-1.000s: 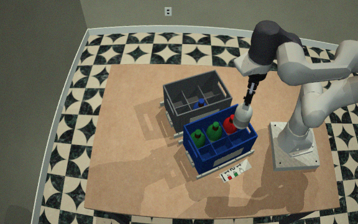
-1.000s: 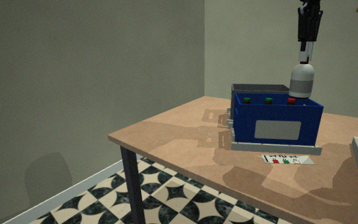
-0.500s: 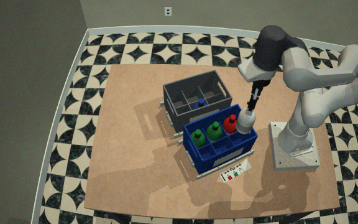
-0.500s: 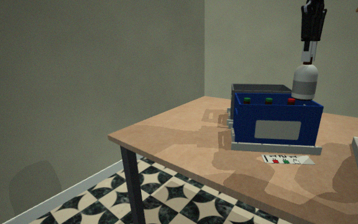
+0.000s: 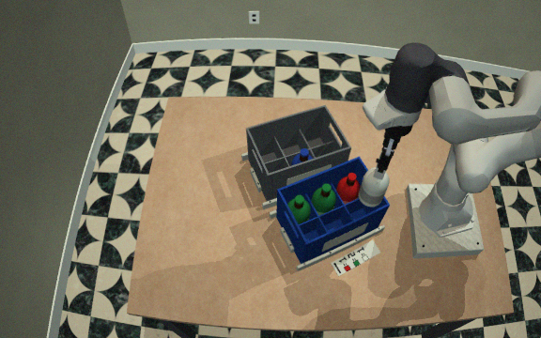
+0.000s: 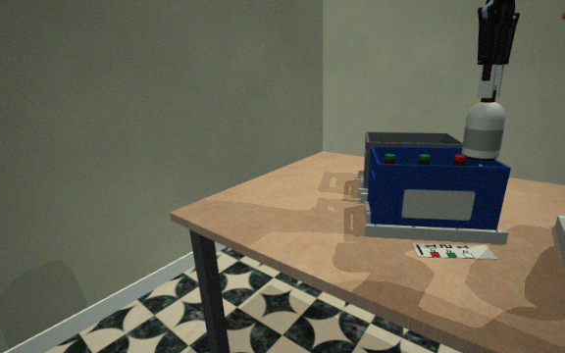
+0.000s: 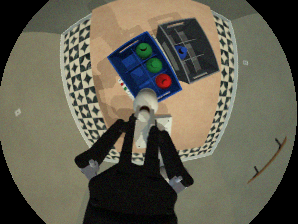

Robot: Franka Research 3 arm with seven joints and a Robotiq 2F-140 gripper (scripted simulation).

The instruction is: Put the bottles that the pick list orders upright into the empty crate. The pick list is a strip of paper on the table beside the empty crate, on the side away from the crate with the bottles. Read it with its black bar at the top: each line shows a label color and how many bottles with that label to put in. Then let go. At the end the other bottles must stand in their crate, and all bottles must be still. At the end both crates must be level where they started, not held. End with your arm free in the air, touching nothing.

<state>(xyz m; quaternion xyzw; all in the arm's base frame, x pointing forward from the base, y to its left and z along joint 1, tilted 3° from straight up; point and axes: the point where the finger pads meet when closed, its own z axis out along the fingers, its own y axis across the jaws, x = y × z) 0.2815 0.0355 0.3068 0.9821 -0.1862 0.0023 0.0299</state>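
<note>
Now: hand 80 mm above the white bottle. Also, from my hand: blue crate: 260 mm below, 100 mm ahead; then red bottle: 260 mm below, 80 mm to the right, 40 mm ahead; then blue bottle: 260 mm below, 180 mm ahead, 160 mm to the right.
</note>
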